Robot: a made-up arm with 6 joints. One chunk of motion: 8 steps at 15 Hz.
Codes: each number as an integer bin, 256 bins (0 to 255) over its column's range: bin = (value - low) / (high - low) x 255, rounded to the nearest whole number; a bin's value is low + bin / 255 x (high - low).
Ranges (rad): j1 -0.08..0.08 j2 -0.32..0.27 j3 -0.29..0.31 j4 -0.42..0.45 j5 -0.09..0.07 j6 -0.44..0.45
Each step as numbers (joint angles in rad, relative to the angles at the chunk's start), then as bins.
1 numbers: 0.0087 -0.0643 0.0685 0.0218 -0.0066 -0.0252
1 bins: 141 111 152 129 133 119
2 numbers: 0.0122 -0.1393 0.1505 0.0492 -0.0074 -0.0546
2 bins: 147 78 187 138 132 110
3 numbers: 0.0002 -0.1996 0.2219 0.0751 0.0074 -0.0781
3 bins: 128 52 218 145 155 104
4 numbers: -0.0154 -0.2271 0.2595 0.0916 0.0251 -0.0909
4 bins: 103 40 234 150 183 100
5 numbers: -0.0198 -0.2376 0.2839 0.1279 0.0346 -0.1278
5 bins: 96 36 244 161 199 89
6 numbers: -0.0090 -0.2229 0.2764 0.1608 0.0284 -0.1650
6 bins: 113 42 241 170 189 79
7 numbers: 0.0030 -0.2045 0.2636 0.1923 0.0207 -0.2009
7 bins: 132 50 235 179 176 69
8 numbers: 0.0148 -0.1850 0.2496 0.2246 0.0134 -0.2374
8 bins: 151 58 229 189 165 58
